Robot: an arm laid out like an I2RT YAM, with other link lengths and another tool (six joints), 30 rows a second.
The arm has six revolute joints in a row. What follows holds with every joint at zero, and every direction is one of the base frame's.
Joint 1 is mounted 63.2 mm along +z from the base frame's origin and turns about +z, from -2.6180 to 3.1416 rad.
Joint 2 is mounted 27.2 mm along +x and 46.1 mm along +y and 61.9 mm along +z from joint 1 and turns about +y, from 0.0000 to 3.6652 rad.
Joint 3 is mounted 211.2 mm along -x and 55.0 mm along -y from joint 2 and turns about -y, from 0.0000 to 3.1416 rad.
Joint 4 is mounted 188.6 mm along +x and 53.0 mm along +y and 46.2 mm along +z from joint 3 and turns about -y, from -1.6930 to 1.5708 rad.
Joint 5 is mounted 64.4 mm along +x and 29.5 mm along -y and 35.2 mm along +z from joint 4 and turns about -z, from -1.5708 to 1.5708 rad.
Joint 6 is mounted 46.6 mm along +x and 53.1 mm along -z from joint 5 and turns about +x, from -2.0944 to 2.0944 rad.
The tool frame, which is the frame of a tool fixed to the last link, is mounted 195.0 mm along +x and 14.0 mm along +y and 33.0 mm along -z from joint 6; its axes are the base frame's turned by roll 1.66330, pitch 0.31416 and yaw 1.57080 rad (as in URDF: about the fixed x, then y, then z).
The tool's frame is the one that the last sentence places.
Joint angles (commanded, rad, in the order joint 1, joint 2, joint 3, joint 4, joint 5, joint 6), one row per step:
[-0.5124, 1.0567, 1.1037, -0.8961, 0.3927, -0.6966]
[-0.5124, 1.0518, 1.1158, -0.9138, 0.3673, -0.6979]
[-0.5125, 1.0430, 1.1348, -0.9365, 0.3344, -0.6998]
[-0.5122, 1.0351, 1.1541, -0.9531, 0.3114, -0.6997]
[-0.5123, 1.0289, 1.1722, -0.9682, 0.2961, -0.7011]
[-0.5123, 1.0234, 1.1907, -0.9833, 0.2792, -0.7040]
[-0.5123, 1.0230, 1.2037, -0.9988, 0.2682, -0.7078]
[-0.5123, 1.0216, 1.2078, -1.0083, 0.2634, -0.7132]
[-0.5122, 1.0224, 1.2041, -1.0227, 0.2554, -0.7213]
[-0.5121, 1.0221, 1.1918, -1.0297, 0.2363, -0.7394]
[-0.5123, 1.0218, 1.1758, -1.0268, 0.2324, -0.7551]
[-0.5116, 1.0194, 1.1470, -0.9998, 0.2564, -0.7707]
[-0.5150, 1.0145, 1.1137, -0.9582, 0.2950, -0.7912]
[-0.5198, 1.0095, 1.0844, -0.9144, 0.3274, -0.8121]
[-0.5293, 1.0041, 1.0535, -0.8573, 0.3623, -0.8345]
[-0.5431, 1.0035, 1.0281, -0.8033, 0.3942, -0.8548]
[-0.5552, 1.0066, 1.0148, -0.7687, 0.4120, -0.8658]
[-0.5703, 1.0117, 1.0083, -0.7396, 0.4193, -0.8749]
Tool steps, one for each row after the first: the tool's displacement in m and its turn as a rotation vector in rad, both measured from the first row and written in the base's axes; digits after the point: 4 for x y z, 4 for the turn. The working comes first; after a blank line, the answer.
Tool pose at each row, in the base's axes (x y z in m, rotation vector in rad; the steps are taken from these numbers as rounded here):
[0.1818, -0.2026, 0.1166, 1.4249, 1.9520, -0.5475]
[0.1842, -0.1976, 0.1173, 1.4165, 1.9653, -0.5181]
[0.1877, -0.1913, 0.1200, 1.4034, 1.9766, -0.4786]
[0.1910, -0.1871, 0.1243, 1.3926, 1.9768, -0.4486]
[0.1929, -0.1842, 0.1286, 1.3834, 1.9757, -0.4291]
[0.1951, -0.1811, 0.1328, 1.3719, 1.9766, -0.4088]
[0.1953, -0.1785, 0.1342, 1.3652, 1.9857, -0.3981]
[0.1945, -0.1770, 0.1342, 1.3597, 1.9950, -0.3960]
[0.1919, -0.1737, 0.1301, 1.3554, 2.0214, -0.3941]
[0.1912, -0.1689, 0.1242, 1.3372, 2.0587, -0.3833]
[0.1896, -0.1676, 0.1195, 1.3245, 2.0824, -0.3884]
[0.1873, -0.1731, 0.1161, 1.3155, 2.0836, -0.4247]
[0.1843, -0.1832, 0.1150, 1.3071, 2.0681, -0.4808]
[0.1827, -0.1929, 0.1154, 1.2967, 2.0480, -0.5290]
[0.1818, -0.2049, 0.1179, 1.2886, 2.0134, -0.5807]
[0.1800, -0.2170, 0.1207, 1.2880, 1.9784, -0.6302]
[0.1788, -0.2249, 0.1226, 1.2926, 1.9543, -0.6594]
[0.1784, -0.2317, 0.1247, 1.2985, 1.9323, -0.6771]

[0.0024, 0.0050, 0.0007, 0.0165, -0.0079, 0.0177]
[0.0059, 0.0113, 0.0034, 0.0348, -0.0232, 0.0408]
[0.0092, 0.0155, 0.0077, 0.0443, -0.0409, 0.0566]
[0.0111, 0.0184, 0.0120, 0.0490, -0.0535, 0.0680]
[0.0133, 0.0215, 0.0162, 0.0541, -0.0655, 0.0817]
[0.0135, 0.0241, 0.0176, 0.0608, -0.0655, 0.0917]
[0.0127, 0.0256, 0.0176, 0.0638, -0.0607, 0.0985]
[0.0101, 0.0289, 0.0135, 0.0759, -0.0429, 0.1089]
[0.0094, 0.0337, 0.0076, 0.0914, -0.0237, 0.1338]
[0.0078, 0.0350, 0.0029, 0.0948, -0.0055, 0.1468]
[0.0055, 0.0295, -0.0005, 0.0730, 0.0126, 0.1429]
[0.0025, 0.0194, -0.0016, 0.0337, 0.0290, 0.1288]
[0.0009, 0.0097, -0.0012, -0.0047, 0.0384, 0.1168]
[0.0000, -0.0023, 0.0013, -0.0509, 0.0404, 0.0981]
[-0.0018, -0.0144, 0.0041, -0.0924, 0.0428, 0.0745]
[-0.0030, -0.0223, 0.0060, -0.1161, 0.0429, 0.0561]
[-0.0034, -0.0291, 0.0081, -0.1327, 0.0384, 0.0407]

